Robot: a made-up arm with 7 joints. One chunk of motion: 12 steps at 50 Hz.
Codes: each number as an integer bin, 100 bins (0 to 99) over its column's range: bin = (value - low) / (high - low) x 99, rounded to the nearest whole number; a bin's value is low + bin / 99 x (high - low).
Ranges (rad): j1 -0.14..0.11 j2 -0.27..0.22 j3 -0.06..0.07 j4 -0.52..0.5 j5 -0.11..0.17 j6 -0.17..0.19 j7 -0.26..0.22
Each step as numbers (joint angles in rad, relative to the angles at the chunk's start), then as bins.
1 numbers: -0.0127 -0.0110 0.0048 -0.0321 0.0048 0.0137 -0.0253
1 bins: 50 52 49 47 41 51 48
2 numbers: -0.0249 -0.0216 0.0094 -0.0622 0.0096 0.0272 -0.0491
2 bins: 46 50 53 44 42 54 43
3 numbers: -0.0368 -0.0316 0.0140 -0.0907 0.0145 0.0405 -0.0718
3 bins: 41 48 56 42 44 58 39
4 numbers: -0.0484 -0.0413 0.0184 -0.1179 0.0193 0.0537 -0.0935
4 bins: 36 46 60 39 46 62 34
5 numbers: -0.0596 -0.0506 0.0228 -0.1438 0.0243 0.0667 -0.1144
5 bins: 32 44 63 37 47 65 30
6 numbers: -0.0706 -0.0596 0.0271 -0.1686 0.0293 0.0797 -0.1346
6 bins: 27 43 66 34 49 69 26
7 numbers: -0.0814 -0.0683 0.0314 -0.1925 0.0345 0.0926 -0.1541
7 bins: 23 41 70 32 51 72 22
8 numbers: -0.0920 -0.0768 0.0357 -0.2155 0.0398 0.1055 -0.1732
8 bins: 19 39 73 30 53 76 18
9 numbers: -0.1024 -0.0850 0.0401 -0.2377 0.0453 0.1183 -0.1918
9 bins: 15 37 76 27 55 79 14
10 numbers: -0.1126 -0.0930 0.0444 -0.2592 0.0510 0.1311 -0.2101
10 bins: 11 36 80 25 57 83 10
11 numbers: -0.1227 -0.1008 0.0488 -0.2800 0.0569 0.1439 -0.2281
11 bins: 7 34 83 23 59 86 7
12 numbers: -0.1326 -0.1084 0.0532 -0.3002 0.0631 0.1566 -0.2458
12 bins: 3 33 86 21 61 90 3
